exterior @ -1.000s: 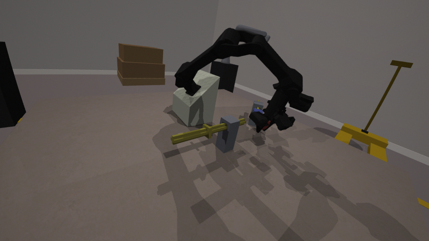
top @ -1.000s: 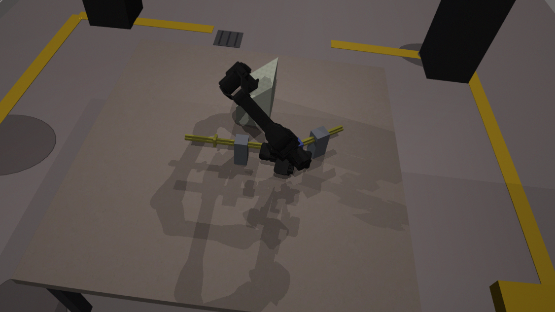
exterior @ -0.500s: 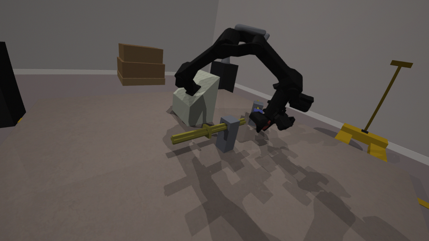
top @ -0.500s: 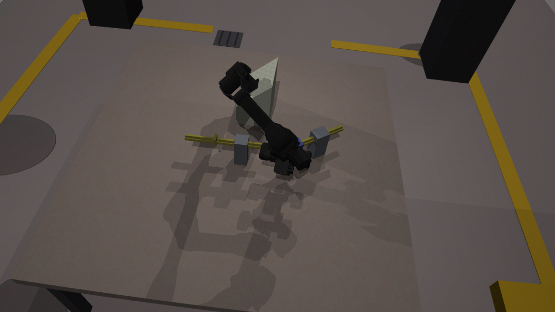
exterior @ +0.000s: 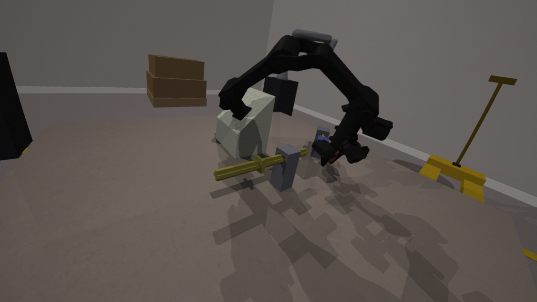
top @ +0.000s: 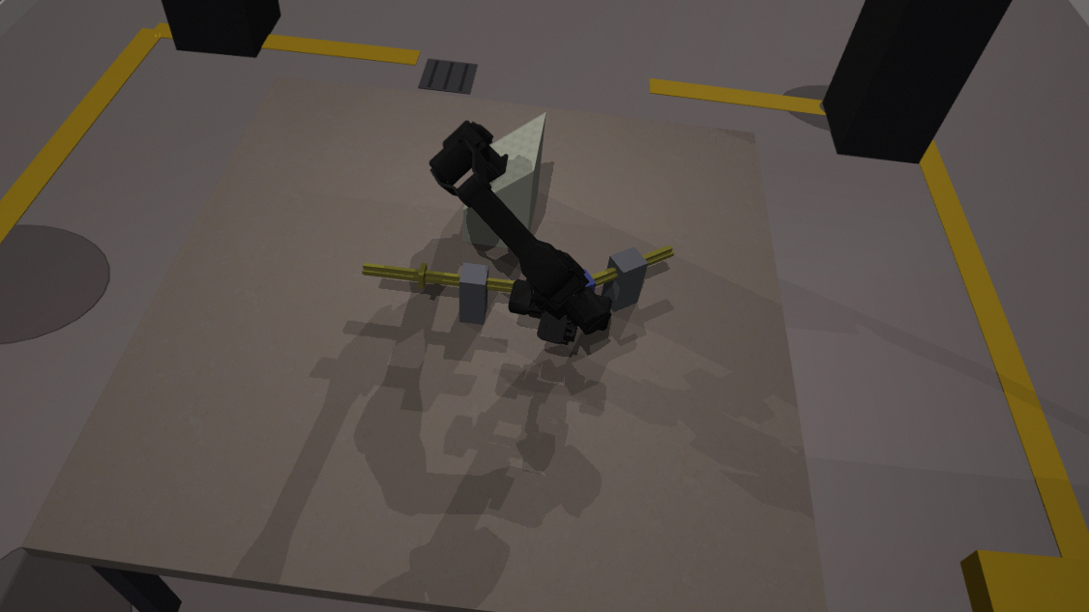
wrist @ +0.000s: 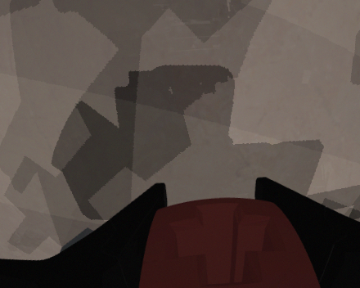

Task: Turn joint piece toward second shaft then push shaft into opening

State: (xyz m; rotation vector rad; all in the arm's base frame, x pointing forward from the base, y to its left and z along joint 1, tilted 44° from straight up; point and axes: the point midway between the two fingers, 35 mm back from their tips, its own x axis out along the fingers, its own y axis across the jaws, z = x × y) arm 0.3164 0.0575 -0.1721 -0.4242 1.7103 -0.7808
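Right now my gripper tip is 10 mm past the red joint piece and 40 mm below it.
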